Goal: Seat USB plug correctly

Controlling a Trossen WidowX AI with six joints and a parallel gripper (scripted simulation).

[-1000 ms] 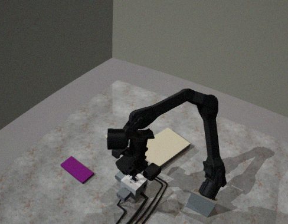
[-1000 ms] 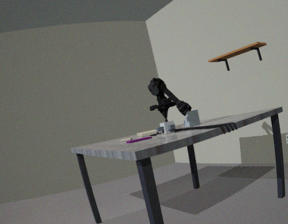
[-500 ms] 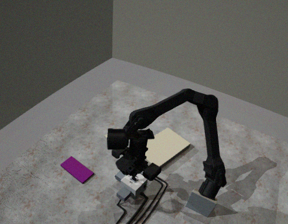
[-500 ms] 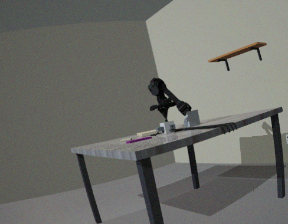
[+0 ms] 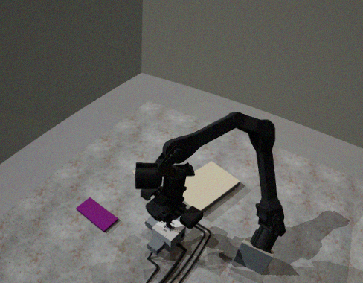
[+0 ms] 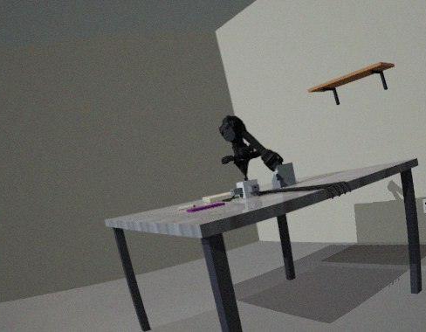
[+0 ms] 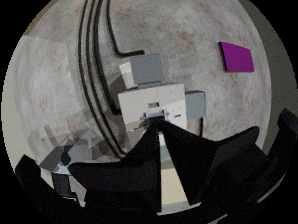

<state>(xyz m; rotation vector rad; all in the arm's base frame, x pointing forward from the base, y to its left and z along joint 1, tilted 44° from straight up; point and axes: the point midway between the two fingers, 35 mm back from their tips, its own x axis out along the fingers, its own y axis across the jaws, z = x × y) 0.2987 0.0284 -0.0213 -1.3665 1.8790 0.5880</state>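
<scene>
The black USB plug is 2 cm below my gripper tip. From my gripper tip the other things lie so: cream slab (28 cm to the right, 9 cm below, 4 cm behind); purple flat card (27 cm ahead, 10 cm below, 1 cm to the left); cream tile (25 cm to the right, 21 cm ahead, 10 cm below).
</scene>
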